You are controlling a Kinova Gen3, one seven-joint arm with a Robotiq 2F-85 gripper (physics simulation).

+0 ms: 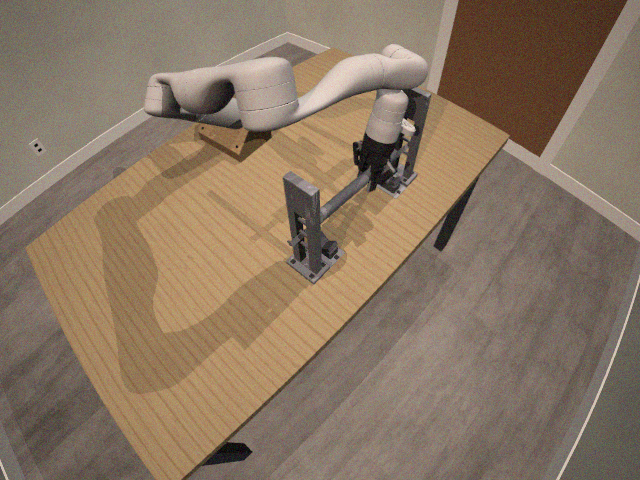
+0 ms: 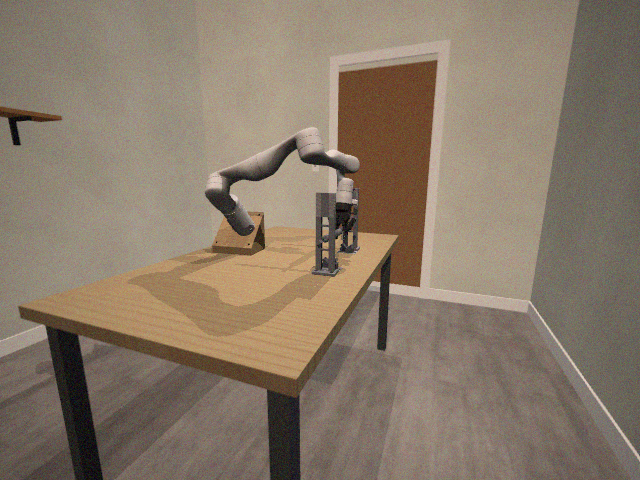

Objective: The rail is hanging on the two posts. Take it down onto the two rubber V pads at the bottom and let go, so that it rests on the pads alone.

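Frame: origin at the arm's base, x back, y right, z up, level; centimetres.
Seen in the pictures: gripper, fingertip midpoint: (image 1: 365, 186) (image 2: 339, 239); arm's base at its link origin: (image 1: 237, 114) (image 2: 245, 227).
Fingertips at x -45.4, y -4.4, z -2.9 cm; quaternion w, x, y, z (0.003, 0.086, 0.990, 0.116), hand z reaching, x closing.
Pixels of each thing's top centre, then the offset from my fingertips to it. Level surfaces: height alone.
- grey rail at its top centre: (image 1: 359, 179) (image 2: 337, 229) dx +0.0, dy +2.9, dz +5.0 cm
- far post at its top centre: (image 1: 411, 94) (image 2: 350, 188) dx -0.5, dy -14.3, dz +21.7 cm
- wooden table at its surface level: dz -8.3 cm
The grey rail (image 1: 341, 199) runs between the near post (image 1: 314, 232) (image 2: 332, 222) and the far post (image 1: 420, 135) (image 2: 356, 222), above the pads and roughly level. Its near end is at the near post; its far end is hidden behind the gripper, and I cannot tell whether either end touches a support. My gripper (image 1: 370, 178) (image 2: 341, 227) points down and is shut on the rail, nearer the far post. A dark pad (image 1: 329, 249) sits at the foot of the near post, below the rail. Another dark pad (image 1: 393, 183) shows at the far post's foot, partly hidden.
Both posts stand on grey base plates near the long edge of the wooden table (image 1: 217, 289) (image 2: 248, 356). Small cross pieces stick out of the near post's slot. A wooden wedge block (image 1: 223, 140) (image 2: 232, 241) stands by the arm's base. The arm reaches over the table to the posts.
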